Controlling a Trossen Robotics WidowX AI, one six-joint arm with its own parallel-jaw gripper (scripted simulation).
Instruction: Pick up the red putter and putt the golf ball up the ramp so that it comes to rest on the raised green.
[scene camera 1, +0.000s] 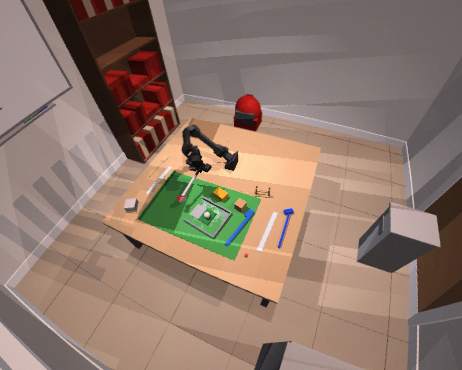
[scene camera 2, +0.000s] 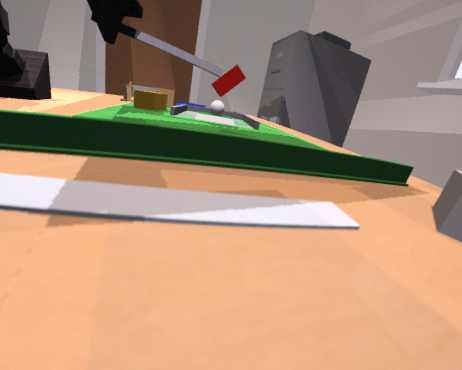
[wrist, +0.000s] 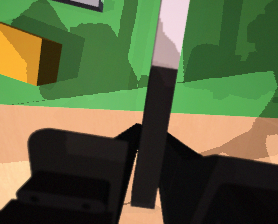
Note:
My gripper (wrist: 147, 130) holds a red putter.

